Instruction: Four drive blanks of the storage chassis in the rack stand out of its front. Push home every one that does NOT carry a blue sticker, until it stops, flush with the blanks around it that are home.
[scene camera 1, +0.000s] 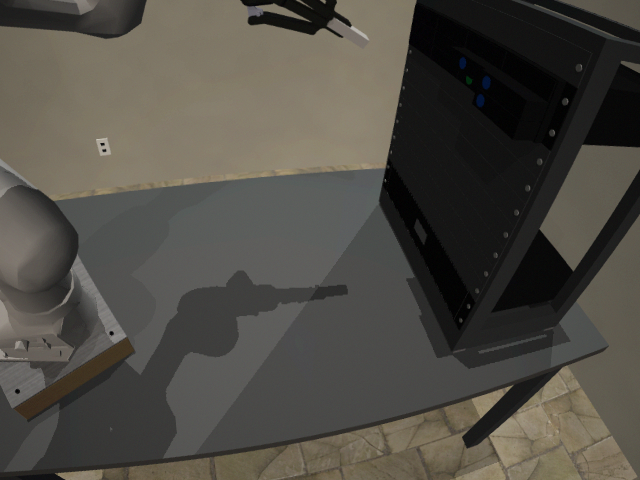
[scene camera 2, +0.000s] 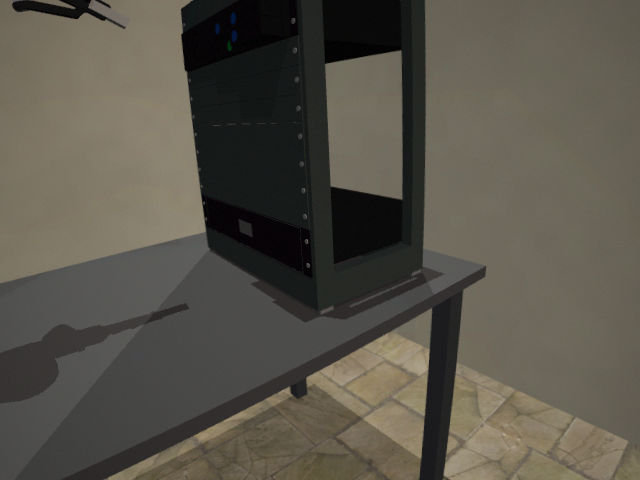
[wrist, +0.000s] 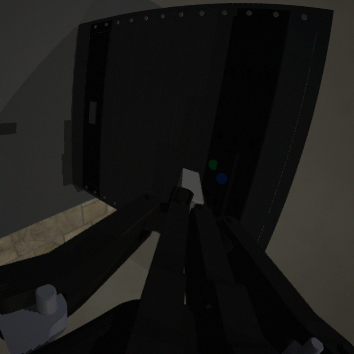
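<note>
The black storage chassis (scene camera 1: 431, 32) (scene camera 2: 268, 23) (wrist: 247, 75) sits high in the rack (scene camera 1: 535, 206) (scene camera 2: 318, 155) (wrist: 306, 60). Blue stickers (scene camera 1: 462, 63) (scene camera 1: 485, 82) (scene camera 1: 480, 100) (scene camera 2: 233, 18) (scene camera 2: 217, 28) (scene camera 2: 234, 35) mark three blanks standing out of its front. A green sticker (scene camera 1: 468, 80) (scene camera 2: 229, 45) (wrist: 213, 164) sits farther back, partly covered by a proud blank in scene view 1; its blank looks home, but exact flushness is hard to tell. One blue sticker (wrist: 221, 178) shows in the wrist view. My gripper (scene camera 1: 356, 37) (scene camera 2: 116, 18) (wrist: 185, 182) is shut, empty and well off the chassis front.
Flat dark panels (scene camera 1: 439, 129) (scene camera 2: 248, 155) fill the rack below the chassis, above a black unit with a grey label (scene camera 1: 420, 230) (scene camera 2: 245, 227) (wrist: 92, 112). The rack stands on a grey table (scene camera 1: 310, 372) (scene camera 2: 180, 372). A wall is behind it.
</note>
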